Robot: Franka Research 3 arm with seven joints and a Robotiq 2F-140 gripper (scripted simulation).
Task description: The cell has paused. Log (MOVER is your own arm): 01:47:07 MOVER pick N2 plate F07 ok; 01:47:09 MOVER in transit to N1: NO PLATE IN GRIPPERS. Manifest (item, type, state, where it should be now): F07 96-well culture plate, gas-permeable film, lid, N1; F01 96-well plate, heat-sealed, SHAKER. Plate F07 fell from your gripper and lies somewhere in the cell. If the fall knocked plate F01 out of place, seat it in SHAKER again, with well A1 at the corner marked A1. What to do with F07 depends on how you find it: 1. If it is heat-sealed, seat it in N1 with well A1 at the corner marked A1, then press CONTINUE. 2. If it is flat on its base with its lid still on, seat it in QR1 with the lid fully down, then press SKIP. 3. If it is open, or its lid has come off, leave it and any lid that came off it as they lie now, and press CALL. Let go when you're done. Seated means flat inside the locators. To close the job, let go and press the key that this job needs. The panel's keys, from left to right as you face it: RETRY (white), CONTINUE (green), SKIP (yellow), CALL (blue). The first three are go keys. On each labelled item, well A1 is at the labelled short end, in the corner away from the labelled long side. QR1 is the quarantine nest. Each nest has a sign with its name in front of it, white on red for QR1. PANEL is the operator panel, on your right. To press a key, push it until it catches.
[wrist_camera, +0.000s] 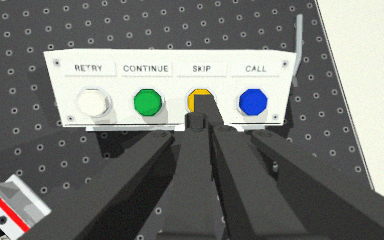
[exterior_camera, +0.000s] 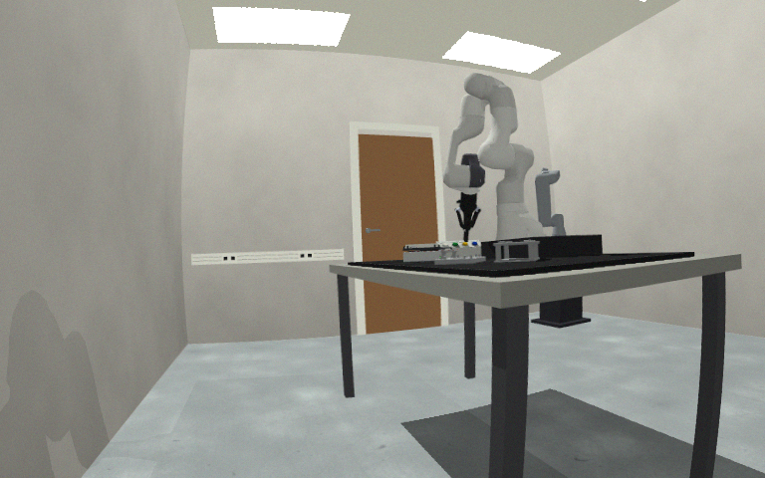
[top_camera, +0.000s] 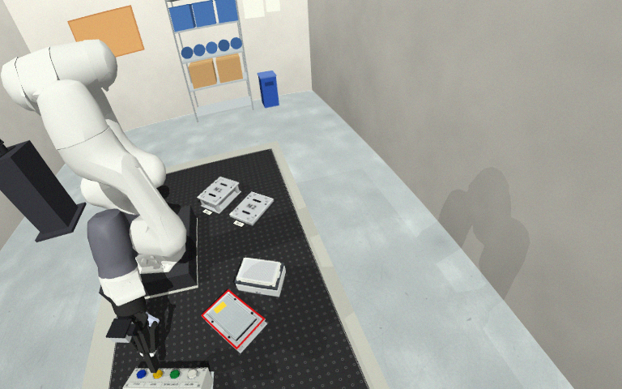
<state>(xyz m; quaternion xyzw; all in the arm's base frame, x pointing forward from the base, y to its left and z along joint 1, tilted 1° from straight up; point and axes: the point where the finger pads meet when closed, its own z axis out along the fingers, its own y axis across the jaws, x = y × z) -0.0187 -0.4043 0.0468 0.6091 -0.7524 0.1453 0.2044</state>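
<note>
Now: the yellow skip key 1 cm behind my hand, 2 cm to the right of it and 4 cm below it. Also, from my hand: blue call key 5 cm behind, 1 cm to the right, 4 cm below; white retry key 9 cm ahead, 4 cm to the right, 4 cm below; green continue key 4 cm ahead, 3 cm to the right, 4 cm below.
</note>
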